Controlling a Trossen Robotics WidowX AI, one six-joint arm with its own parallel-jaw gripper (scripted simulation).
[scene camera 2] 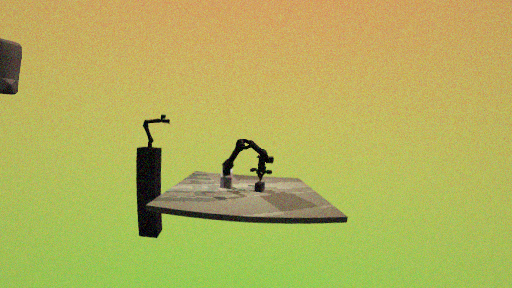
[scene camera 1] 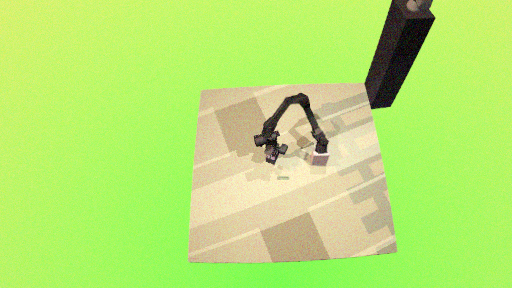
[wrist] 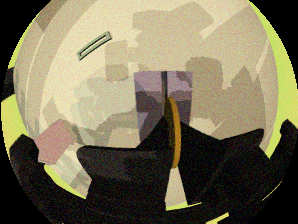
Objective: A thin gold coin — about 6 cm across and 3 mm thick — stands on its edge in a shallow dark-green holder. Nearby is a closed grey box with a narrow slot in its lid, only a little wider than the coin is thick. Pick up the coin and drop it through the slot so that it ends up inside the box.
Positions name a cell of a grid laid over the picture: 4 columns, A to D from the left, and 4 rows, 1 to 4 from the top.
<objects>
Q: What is my gripper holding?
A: A gold coin.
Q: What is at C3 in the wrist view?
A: A gold coin.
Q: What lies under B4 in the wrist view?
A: My gripper.
</objects>
